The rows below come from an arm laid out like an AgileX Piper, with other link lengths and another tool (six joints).
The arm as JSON. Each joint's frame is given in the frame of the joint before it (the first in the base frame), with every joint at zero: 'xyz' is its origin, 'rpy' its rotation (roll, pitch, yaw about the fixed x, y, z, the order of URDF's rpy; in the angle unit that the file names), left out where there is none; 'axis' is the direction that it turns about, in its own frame. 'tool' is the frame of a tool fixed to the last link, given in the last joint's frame.
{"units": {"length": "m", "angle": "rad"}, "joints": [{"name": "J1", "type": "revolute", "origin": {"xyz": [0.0, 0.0, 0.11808]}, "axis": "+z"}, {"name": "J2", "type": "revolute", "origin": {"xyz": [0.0, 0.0, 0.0]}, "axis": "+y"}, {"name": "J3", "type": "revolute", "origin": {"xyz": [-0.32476, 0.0, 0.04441]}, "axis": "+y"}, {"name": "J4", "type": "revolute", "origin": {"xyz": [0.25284, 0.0, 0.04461]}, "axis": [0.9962, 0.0, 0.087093]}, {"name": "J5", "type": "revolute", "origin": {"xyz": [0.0, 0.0, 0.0]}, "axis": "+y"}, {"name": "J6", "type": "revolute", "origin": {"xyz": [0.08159, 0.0, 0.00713]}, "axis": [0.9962, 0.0, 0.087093]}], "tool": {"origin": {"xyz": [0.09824, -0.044, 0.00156], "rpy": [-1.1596, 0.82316, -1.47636]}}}
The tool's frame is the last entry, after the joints.
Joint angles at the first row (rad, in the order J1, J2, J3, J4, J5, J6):
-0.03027, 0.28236, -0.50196, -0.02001, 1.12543, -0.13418
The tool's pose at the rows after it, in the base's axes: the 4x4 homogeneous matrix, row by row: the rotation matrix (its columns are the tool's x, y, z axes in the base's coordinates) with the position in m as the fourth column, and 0 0 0 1 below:
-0.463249, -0.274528, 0.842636, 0.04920; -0.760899, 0.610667, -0.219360, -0.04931; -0.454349, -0.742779, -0.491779, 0.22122; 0, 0, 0, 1
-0.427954, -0.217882, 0.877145, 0.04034; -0.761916, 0.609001, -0.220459, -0.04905; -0.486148, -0.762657, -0.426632, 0.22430; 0, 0, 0, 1
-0.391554, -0.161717, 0.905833, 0.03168; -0.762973, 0.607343, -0.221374, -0.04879; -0.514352, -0.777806, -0.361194, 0.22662; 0, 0, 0, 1
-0.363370, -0.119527, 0.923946, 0.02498; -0.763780, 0.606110, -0.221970, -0.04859; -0.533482, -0.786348, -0.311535, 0.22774; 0, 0, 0, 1
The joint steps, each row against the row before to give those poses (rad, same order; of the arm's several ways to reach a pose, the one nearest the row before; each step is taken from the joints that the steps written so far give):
0.00003, -0.07921, 0.00330, -0.00002, 0.00457, 0.00002
0.00001, -0.07963, 0.00000, -0.00001, 0.00444, 0.00001
-0.00004, -0.07674, -0.00001, 0.00003, 0.00389, -0.00003
-0.00002, -0.05788, 0.00003, 0.00003, 0.00394, -0.00003

